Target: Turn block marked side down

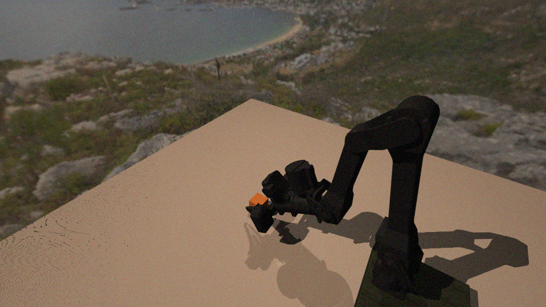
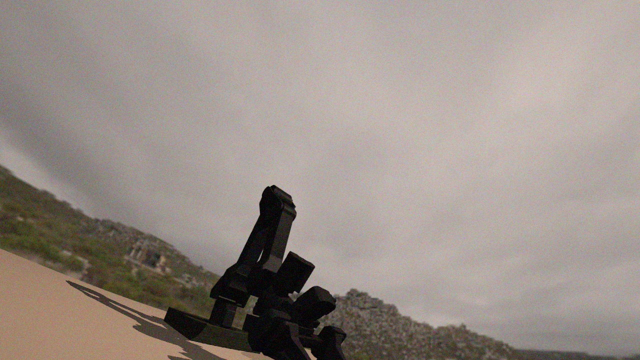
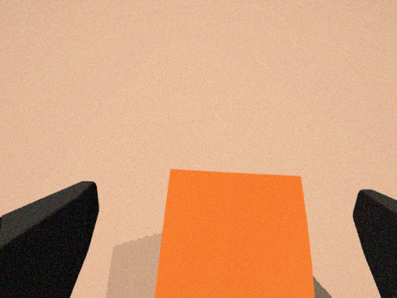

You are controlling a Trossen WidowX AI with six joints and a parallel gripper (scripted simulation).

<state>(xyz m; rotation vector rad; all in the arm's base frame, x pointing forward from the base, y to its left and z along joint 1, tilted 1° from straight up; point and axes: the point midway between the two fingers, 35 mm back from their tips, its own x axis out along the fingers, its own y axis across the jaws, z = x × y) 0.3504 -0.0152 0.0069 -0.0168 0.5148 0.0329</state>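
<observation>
My gripper tip is now 10 mm past the orange block and 30 mm above it.
</observation>
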